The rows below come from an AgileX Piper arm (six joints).
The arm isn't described. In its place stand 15 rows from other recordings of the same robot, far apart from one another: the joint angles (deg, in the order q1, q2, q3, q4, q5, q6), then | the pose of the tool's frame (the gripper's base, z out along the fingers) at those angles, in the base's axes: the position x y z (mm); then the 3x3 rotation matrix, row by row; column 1 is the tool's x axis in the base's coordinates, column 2 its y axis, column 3 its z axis.
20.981, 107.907, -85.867, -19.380, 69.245, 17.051 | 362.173, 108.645, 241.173; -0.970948, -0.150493, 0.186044; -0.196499, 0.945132, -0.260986; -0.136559, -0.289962, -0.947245
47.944, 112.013, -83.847, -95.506, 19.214, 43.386 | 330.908, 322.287, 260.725; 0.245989, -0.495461, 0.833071; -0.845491, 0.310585, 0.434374; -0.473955, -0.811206, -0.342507
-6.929, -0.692, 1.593, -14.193, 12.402, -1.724 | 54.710, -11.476, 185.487; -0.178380, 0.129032, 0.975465; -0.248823, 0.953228, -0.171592; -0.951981, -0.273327, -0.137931
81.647, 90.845, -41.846, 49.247, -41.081, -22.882 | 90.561, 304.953, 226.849; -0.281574, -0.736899, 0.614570; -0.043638, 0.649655, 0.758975; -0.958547, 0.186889, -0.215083
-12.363, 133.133, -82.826, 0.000, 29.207, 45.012 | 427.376, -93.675, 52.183; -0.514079, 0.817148, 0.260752; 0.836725, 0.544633, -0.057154; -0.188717, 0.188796, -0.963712
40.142, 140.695, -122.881, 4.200, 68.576, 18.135 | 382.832, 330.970, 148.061; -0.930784, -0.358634, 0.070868; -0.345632, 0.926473, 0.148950; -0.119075, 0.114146, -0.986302
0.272, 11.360, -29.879, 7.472, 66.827, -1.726 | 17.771, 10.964, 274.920; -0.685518, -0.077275, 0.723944; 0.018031, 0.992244, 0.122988; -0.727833, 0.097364, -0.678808
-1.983, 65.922, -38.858, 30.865, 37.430, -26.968 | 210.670, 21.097, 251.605; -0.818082, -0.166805, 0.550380; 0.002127, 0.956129, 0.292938; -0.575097, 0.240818, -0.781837
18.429, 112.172, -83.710, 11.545, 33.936, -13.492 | 405.244, 145.752, 214.542; -0.767458, -0.424908, 0.480064; -0.326485, 0.903477, 0.277736; -0.551739, 0.056417, -0.832107
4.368, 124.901, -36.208, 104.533, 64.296, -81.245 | 260.595, 99.508, 48.723; -0.970531, 0.126445, 0.205138; 0.238694, 0.387513, 0.890426; 0.033096, 0.913151, -0.406275
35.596, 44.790, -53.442, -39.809, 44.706, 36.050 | 137.470, 48.001, 397.366; -0.341431, -0.152581, 0.927440; -0.140884, 0.983896, 0.110004; -0.929288, -0.093102, -0.357428
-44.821, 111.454, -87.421, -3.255, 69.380, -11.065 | 270.384, -275.517, 219.869; -0.842110, 0.539021, -0.017511; 0.539059, 0.840301, -0.057519; -0.016290, -0.057877, -0.998191
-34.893, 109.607, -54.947, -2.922, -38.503, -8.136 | 329.270, -226.121, 181.501; -0.255467, 0.508393, 0.822358; -0.042296, 0.843891, -0.534844; -0.965892, -0.171417, -0.194084
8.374, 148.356, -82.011, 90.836, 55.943, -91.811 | 410.081, 136.562, -15.415; -0.855022, -0.494727, 0.155506; -0.129009, 0.493350, 0.860211; -0.502289, 0.715437, -0.485649
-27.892, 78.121, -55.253, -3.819, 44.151, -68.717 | 234.705, -129.005, 271.044; -0.709374, -0.584868, 0.393342; -0.696090, 0.668955, -0.260685; -0.110662, -0.458725, -0.881661
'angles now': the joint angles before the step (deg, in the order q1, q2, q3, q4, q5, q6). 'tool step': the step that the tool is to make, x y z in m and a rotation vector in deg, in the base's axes. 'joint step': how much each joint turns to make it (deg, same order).
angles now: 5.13, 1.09, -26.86, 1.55, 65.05, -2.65
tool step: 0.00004, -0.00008, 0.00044, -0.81, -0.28, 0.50
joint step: 0.00, 0.00, -0.06, -0.06, -0.13, -0.95
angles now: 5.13, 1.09, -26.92, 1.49, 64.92, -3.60
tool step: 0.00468, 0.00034, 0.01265, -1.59, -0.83, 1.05
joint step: 0.00, 2.86, -2.25, -0.04, -1.26, -1.97
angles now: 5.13, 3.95, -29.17, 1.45, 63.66, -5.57
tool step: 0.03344, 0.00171, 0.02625, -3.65, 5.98, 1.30
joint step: 0.01, 13.59, -5.70, -0.90, -1.57, -2.87
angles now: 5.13, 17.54, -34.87, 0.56, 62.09, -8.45
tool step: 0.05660, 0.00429, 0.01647, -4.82, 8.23, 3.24
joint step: 0.01, 17.40, -6.32, -0.58, -2.43, -4.89
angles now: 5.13, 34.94, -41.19, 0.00, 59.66, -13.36
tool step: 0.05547, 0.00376, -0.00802, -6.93, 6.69, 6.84
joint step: 0.00, 14.63, -3.59, -0.92, -3.80, -8.75
